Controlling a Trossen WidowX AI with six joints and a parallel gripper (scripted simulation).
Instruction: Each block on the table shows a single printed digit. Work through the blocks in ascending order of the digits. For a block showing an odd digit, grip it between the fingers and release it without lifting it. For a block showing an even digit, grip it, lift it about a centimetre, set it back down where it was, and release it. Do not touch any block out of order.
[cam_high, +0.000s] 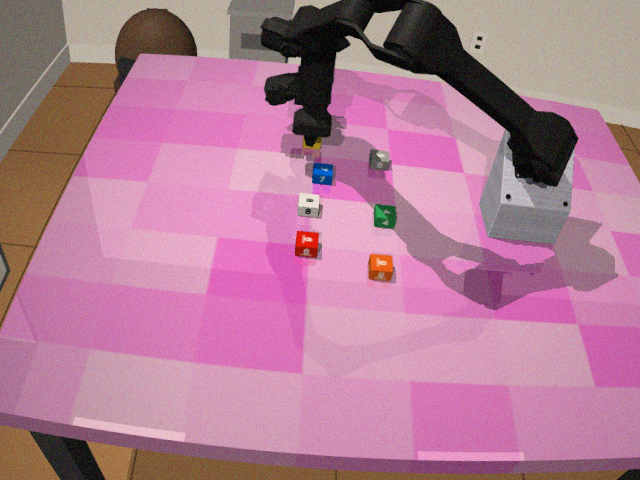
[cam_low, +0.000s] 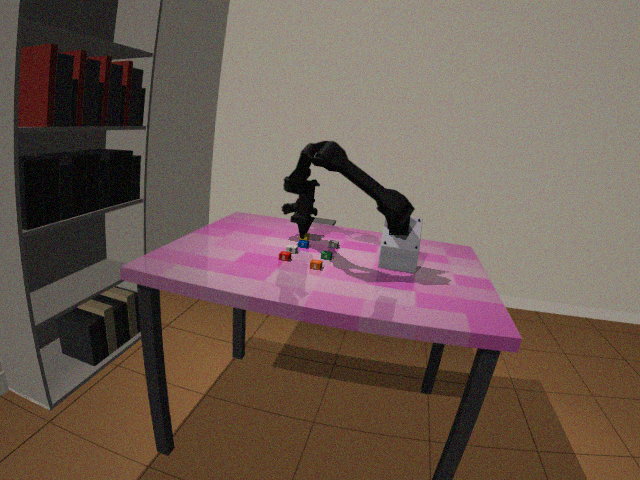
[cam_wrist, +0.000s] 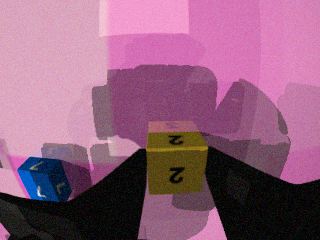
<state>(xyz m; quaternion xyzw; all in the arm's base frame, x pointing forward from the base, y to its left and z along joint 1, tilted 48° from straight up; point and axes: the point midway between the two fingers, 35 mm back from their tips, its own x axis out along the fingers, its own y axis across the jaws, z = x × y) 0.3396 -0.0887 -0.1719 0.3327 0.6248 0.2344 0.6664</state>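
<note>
My gripper tip is now 1 cm past the yellow block. The rest, counted from my gripper tip: blue block 2 cm behind, 10 cm to the left; white block 1 cm ahead, 18 cm to the left; grey block 12 cm behind, 5 cm to the left.
</note>
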